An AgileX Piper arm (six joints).
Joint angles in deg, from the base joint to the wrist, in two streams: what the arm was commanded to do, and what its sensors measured. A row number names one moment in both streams.
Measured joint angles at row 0: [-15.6 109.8 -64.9 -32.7 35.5 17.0]
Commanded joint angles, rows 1 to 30: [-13.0 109.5 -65.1 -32.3 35.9 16.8]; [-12.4 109.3 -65.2 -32.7 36.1 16.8]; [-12.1 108.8 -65.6 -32.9 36.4 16.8]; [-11.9 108.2 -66.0 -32.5 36.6 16.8]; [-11.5 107.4 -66.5 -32.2 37.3 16.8]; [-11.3 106.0 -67.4 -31.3 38.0 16.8]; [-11.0 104.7 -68.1 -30.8 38.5 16.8]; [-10.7 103.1 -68.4 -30.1 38.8 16.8]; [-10.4 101.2 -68.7 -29.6 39.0 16.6]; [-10.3 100.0 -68.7 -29.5 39.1 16.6]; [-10.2 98.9 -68.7 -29.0 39.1 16.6]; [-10.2 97.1 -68.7 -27.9 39.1 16.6]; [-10.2 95.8 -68.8 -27.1 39.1 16.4]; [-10.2 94.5 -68.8 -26.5 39.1 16.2]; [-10.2 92.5 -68.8 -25.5 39.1 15.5]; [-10.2 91.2 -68.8 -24.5 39.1 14.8]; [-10.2 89.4 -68.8 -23.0 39.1 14.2]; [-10.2 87.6 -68.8 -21.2 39.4 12.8]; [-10.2 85.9 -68.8 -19.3 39.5 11.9]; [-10.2 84.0 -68.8 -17.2 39.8 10.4]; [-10.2 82.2 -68.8 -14.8 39.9 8.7]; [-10.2 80.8 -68.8 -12.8 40.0 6.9]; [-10.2 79.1 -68.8 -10.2 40.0 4.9]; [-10.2 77.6 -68.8 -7.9 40.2 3.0]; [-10.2 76.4 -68.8 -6.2 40.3 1.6]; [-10.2 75.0 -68.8 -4.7 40.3 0.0]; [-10.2 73.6 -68.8 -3.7 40.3 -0.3]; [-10.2 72.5 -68.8 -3.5 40.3 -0.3]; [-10.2 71.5 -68.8 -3.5 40.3 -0.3]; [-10.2 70.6 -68.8 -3.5 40.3 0.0]
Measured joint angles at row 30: [-10.3 74.3 -68.4 -5.3 40.1 1.4]
